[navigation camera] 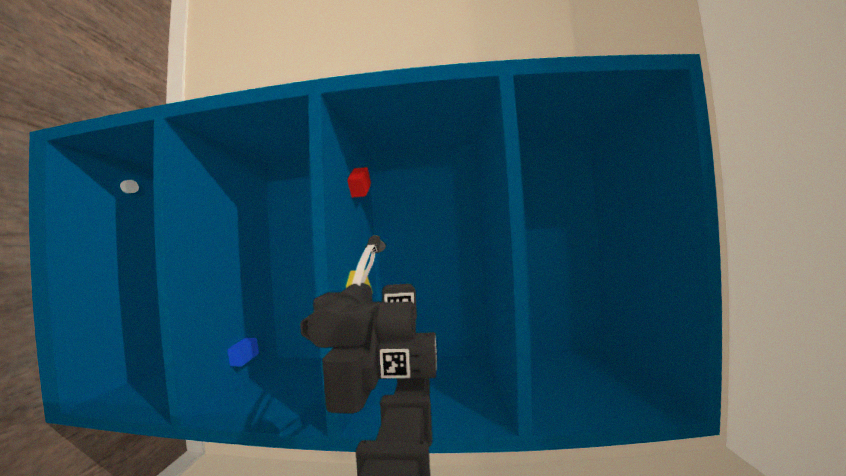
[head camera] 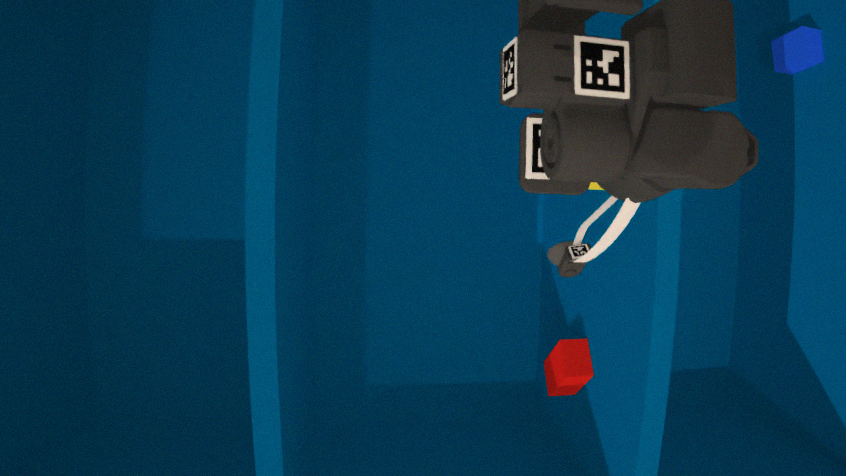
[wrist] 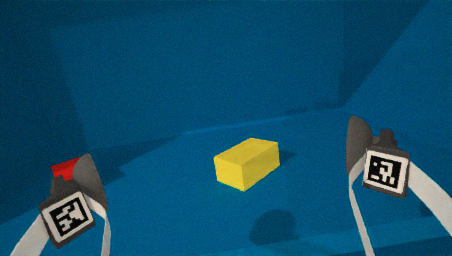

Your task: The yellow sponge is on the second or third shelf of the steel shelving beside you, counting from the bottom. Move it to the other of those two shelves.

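Frame: origin at the robot's base, x left, y down, z back, level; millimetres.
Seen in the pictures: gripper, between the fingertips: [navigation camera: 379, 287] [wrist: 223, 154].
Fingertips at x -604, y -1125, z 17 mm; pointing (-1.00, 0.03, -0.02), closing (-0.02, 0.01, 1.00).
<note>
A point is followed by its place in that frame.
The yellow sponge [head camera: 595, 186] {z -3, x -805, y -1009 mm} [navigation camera: 351, 277] {z 10, x -790, y -1000 mm} [wrist: 246, 162] {z 44, x -774, y -1034 mm} lies on the third shelf from the bottom of the blue shelving [head camera: 264, 236] {z -62, x -651, y -1427 mm} [navigation camera: 513, 236] {z -76, x -650, y -1421 mm} [wrist: 320, 236] {z 108, x -657, y -989 mm}. It is largely hidden by the wrist in the head view and partly hidden in the navigation view. My gripper [wrist: 223, 154] {z 17, x -604, y -1125 mm} is open and empty, with its fingers wide apart. In the wrist view the sponge shows between the two fingertips, a little beyond them, with shelf surface around it. One fingertip [head camera: 567, 260] {z -71, x -553, y -1138 mm} [navigation camera: 376, 243] {z -74, x -572, y -1131 mm} shows past the wrist in the head and navigation views; the other is hidden there.
A red block [head camera: 568, 367] {z -266, x -819, y -1029 mm} [navigation camera: 358, 182] {z -268, x -817, y -1023 mm} [wrist: 65, 168] {z -289, x -856, y -1036 mm} lies on the sponge's shelf, beyond the left finger in the wrist view. A blue block [head camera: 797, 50] {z 257, x -872, y -579 mm} [navigation camera: 242, 352] {z 255, x -865, y -579 mm} lies on the second shelf. A white round object [navigation camera: 129, 186] {z -352, x -868, y -101 mm} is on the bottom shelf.
</note>
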